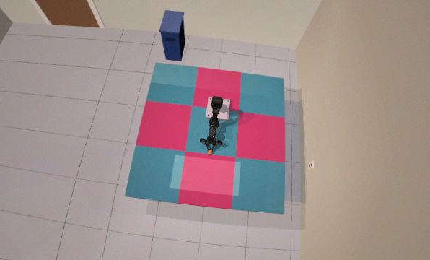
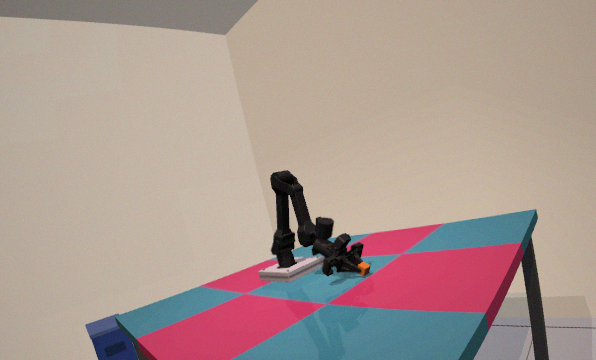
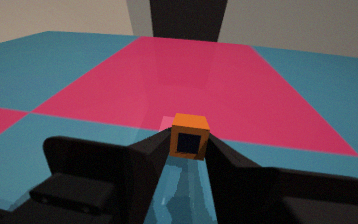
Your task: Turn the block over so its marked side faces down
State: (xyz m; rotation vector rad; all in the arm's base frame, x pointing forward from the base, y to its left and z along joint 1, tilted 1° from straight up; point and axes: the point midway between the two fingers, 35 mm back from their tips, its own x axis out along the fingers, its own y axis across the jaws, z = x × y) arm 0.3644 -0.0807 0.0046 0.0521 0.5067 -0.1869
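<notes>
The block is 1 cm behind my gripper tip.
</notes>
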